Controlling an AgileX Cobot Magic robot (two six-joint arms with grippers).
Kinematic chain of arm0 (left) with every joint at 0, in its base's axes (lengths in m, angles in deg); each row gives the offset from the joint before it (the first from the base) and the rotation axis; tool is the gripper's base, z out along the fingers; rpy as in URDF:
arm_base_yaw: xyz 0 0 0.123 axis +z
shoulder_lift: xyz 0 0 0 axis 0.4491 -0.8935 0
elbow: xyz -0.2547 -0.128 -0.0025 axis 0.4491 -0.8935 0
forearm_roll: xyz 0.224 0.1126 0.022 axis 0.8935 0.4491 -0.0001
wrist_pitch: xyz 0 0 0 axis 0.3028 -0.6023 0.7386
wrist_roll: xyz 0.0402 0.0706 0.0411 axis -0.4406 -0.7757 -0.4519
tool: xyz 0 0 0 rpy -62.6 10.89 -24
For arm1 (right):
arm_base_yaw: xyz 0 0 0.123 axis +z
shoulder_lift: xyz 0 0 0 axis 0.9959 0.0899 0
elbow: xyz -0.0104 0.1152 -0.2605 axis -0.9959 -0.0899 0
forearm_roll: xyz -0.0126 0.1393 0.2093 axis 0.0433 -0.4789 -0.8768
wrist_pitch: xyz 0 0 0 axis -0.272 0.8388 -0.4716
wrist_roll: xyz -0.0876 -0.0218 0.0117 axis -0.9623 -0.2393 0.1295
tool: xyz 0 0 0 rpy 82.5 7.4 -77.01
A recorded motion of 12 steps. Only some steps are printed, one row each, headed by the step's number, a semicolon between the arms.
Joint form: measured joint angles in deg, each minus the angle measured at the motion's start. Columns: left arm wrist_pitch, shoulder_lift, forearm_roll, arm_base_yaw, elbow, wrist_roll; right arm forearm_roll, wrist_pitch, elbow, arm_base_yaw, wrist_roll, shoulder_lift.
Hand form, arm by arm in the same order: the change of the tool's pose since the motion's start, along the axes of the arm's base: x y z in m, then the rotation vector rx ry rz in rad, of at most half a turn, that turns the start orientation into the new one. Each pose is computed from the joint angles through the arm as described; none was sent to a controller.
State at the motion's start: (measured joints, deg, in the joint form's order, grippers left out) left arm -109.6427 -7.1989 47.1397 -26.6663 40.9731 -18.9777; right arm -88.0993 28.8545 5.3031 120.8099 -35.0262 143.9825
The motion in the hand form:
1: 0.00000 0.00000 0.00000 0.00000 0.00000 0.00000; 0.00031 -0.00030 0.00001 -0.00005 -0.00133 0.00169
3: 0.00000 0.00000 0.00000 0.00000 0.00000 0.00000; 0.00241 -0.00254 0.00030 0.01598 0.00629 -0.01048
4: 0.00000 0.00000 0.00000 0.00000 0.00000 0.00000; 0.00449 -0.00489 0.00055 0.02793 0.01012 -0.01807
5: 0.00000 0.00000 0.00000 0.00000 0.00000 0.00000; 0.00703 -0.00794 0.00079 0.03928 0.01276 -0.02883
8: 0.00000 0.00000 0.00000 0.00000 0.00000 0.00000; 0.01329 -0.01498 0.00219 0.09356 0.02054 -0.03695
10: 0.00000 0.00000 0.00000 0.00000 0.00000 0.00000; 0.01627 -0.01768 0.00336 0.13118 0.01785 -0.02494
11: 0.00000 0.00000 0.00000 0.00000 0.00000 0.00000; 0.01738 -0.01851 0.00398 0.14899 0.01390 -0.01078
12: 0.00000 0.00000 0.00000 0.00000 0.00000 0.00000; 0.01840 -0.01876 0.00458 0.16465 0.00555 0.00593
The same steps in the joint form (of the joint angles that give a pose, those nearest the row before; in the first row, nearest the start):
1: 0.00 0.00 0.00 0.00 0.00 0.00; 0.00 0.03 0.00 -0.12 -0.23 0.00
3: 0.00 0.00 0.00 0.00 0.00 0.00; -1.31 0.03 0.00 -1.48 -1.38 0.00
4: 0.00 0.00 0.00 0.00 0.00 0.00; -2.30 0.03 0.00 -2.74 -2.58 0.00
5: 0.00 0.00 0.00 0.00 0.00 0.00; -3.23 0.03 0.00 -4.21 -3.79 0.00
8: 0.00 0.00 0.00 0.00 0.00 0.00; -7.52 0.03 0.00 -8.41 -9.23 0.00
10: 0.00 0.00 0.00 0.00 0.00 0.00; -10.37 0.13 0.00 -10.51 -13.22 0.00
11: 0.00 0.00 0.00 0.00 0.00 0.00; -11.75 0.15 0.00 -11.34 -15.48 0.00
12: 0.00 0.00 0.00 0.00 0.00 0.00; -12.91 0.37 0.00 -11.92 -17.60 0.00

